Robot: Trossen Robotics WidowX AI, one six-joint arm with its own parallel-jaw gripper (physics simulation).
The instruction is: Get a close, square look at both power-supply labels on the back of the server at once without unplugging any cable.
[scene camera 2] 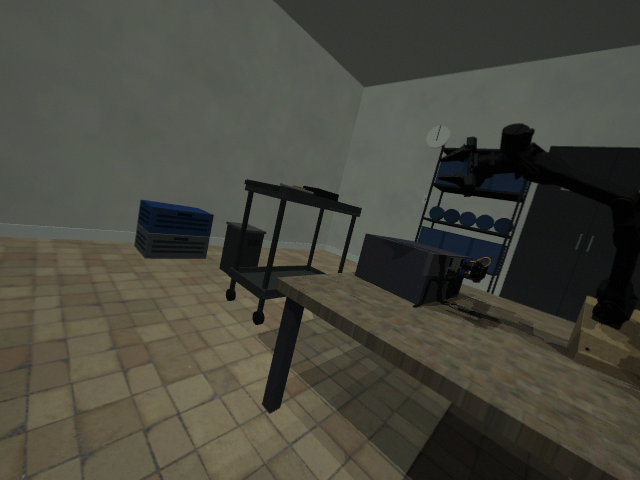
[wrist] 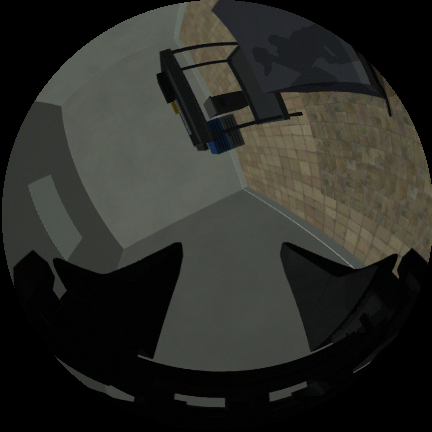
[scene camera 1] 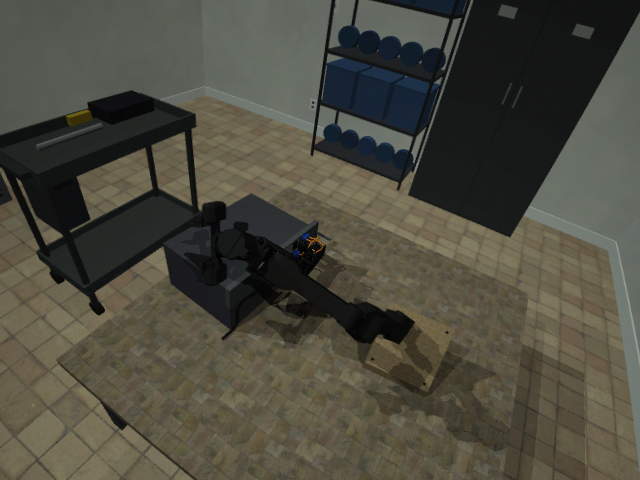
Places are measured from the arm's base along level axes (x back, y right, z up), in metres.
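Pixels of known places: gripper, between the fingertips: (scene camera 2: 439, 169) (wrist: 232, 249) (scene camera 1: 184, 239); arm's base, origin of its link: (scene camera 2: 607, 316) (scene camera 1: 399, 324).
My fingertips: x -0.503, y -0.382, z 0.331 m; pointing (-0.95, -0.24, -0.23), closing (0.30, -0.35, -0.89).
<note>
Ahead of a thing's pixels: the offset from my fingertips to its top centre. "pt": to the spot under its first point. Level surfaces: height alone.
The server (scene camera 1: 258, 211) (scene camera 2: 387, 263) (wrist: 280, 30) is a dark grey box on the table. Its back carries orange cables @(pt dx +0.104, dy +0.500, dz -0.295 m) (scene camera 1: 316, 244) (scene camera 2: 483, 259) with blue plugs beside them. A black cable @(pt dx +0.023, dy +0.115, dz -0.474 m) (scene camera 1: 230, 330) (scene camera 2: 419, 300) (wrist: 389, 106) hangs from the back's near end to the table. My gripper (scene camera 1: 193, 242) (scene camera 2: 443, 166) (wrist: 232, 249) is open and empty, high above the server's top, its fingers pointing away from the back. In the wrist view the server's top is at the upper right. The power-supply labels cannot be made out in any view; the arm partly covers the back in scene camera 1.
A wheeled cart (scene camera 1: 189, 124) (scene camera 2: 356, 210) stands beyond the table @(dz -0.482 m) (scene camera 1: 258, 403) (scene camera 2: 336, 289). The arm stands on a wooden base block (scene camera 1: 439, 346) (scene camera 2: 581, 335). A shelf rack (scene camera 1: 367, 118) and a dark cabinet (scene camera 1: 480, 118) stand by the wall. Stacked crates (scene camera 2: 175, 222) (wrist: 220, 137) sit on the floor.
</note>
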